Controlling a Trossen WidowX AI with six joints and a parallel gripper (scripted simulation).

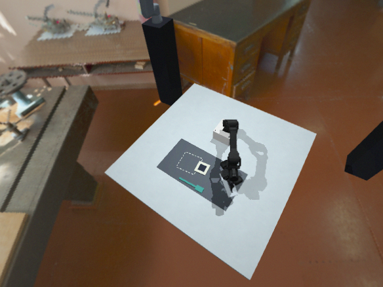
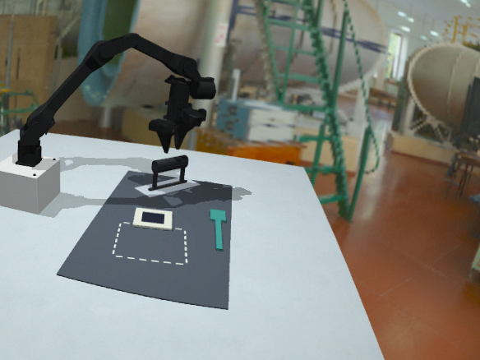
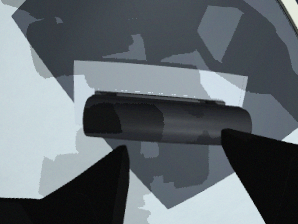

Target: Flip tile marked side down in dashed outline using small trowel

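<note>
The black-handled float lies 20 mm behind my gripper tip, 20 mm to the right of it and 70 mm below it. Round my gripper tip: dark mat: 240 mm to the right, 130 mm below; then teal trowel: 140 mm ahead, 220 mm to the right, 110 mm below; then tile: 20 mm behind, 240 mm to the right, 100 mm below.
</note>
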